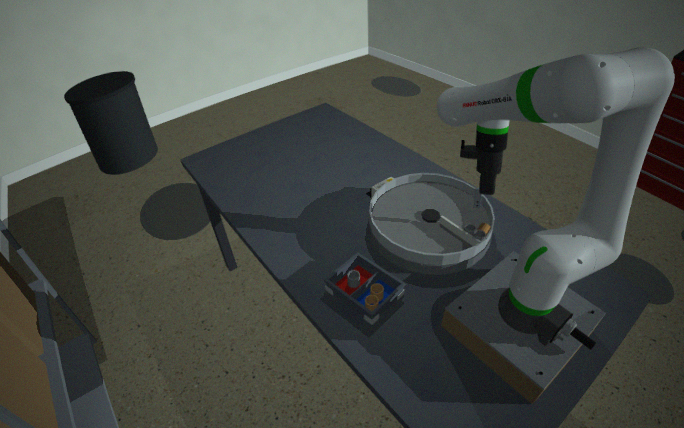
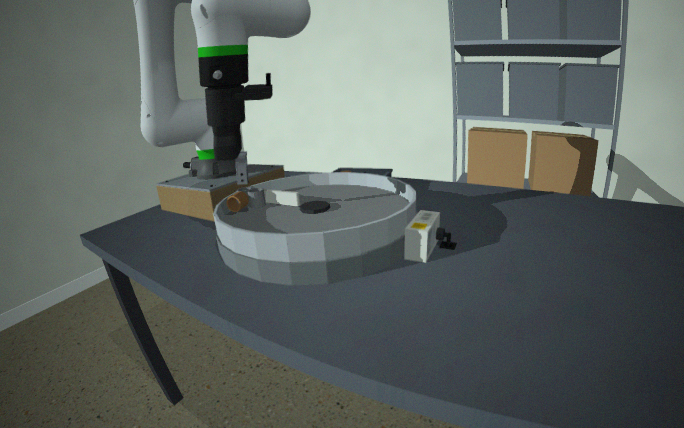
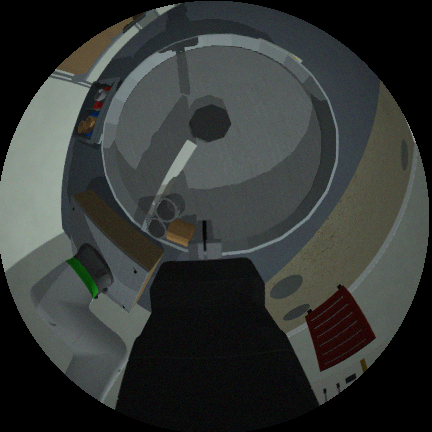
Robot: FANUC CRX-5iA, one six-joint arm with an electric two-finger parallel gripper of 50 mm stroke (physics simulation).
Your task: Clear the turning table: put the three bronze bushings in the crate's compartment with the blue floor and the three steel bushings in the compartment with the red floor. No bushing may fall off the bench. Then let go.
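Frame: origin at the arm's base, x right, y up, z back, level; centimetres.
Seen in the pictures: gripper, fingertip midpoint: (image 1: 477, 207) (image 2: 243, 183) (image 3: 204, 228); arm's base, origin of the base link: (image 1: 525, 310) (image 2: 219, 173) (image 3: 95, 264).
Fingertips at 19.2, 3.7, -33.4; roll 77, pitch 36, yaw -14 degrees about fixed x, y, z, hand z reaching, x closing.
Offsets run from my fingertips to a thing's top centre, as dx, dy, dz. "spot": to the spot under its first point.
The turning table (image 1: 425, 255) (image 2: 319, 246) (image 3: 334, 132) holds one bronze bushing @[-2.3, -3.4, +5.6] (image 1: 485, 228) (image 2: 236, 200) (image 3: 180, 232) lying on its side against the rim. Two steel bushings @[-6.1, -3.4, +2.9] (image 1: 473, 230) (image 2: 255, 196) (image 3: 167, 209) stand upright next to it, beside the sweeper bar @[spot: -8.8, -4.7, +0.0] (image 1: 457, 229). My gripper (image 1: 487, 191) (image 2: 241, 176) (image 3: 204, 228) hangs just above the rim, a little to the side of the bronze bushing. Its fingers are pressed together and I see nothing between them. The crate @[-43.9, -7.5, -4.3] (image 1: 340, 272) holds one steel bushing @[-44.5, -8.1, -8.8] (image 1: 353, 278) on the red floor and two bronze bushings @[-46.3, -8.1, +1.8] (image 1: 374, 295) on the blue floor.
A white drive box @[spot: -3.9, -7.5, -36.1] (image 2: 421, 235) (image 1: 383, 183) sits against the table's outer wall. The robot's base plinth (image 1: 493, 340) (image 2: 183, 195) stands beside the table. A shelf unit (image 2: 459, 106) with cardboard boxes stands behind the bench. The bench edge is near the crate.
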